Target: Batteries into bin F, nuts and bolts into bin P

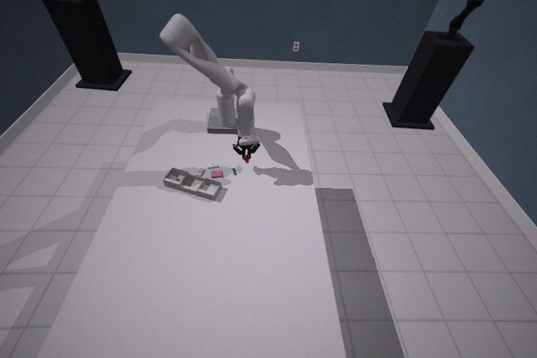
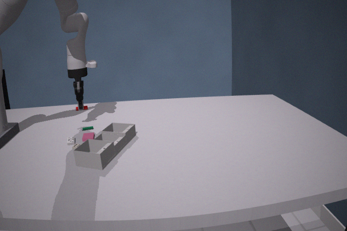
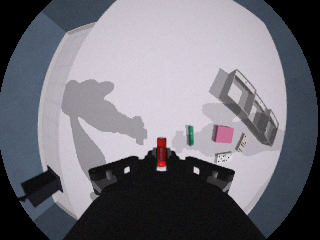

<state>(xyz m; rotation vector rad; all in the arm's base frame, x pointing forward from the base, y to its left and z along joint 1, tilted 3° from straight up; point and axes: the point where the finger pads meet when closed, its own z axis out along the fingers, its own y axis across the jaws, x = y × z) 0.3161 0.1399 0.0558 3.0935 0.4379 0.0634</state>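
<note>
Now: the grey three-part bin 15 cm ahead of my hand, 23 cm to the right of it and 6 cm below it. Also, from my hand: pink block: 6 cm ahead, 14 cm to the right, 8 cm below; green battery: 3 cm ahead, 6 cm to the right, 8 cm below; red battery: 2 cm below.
</note>
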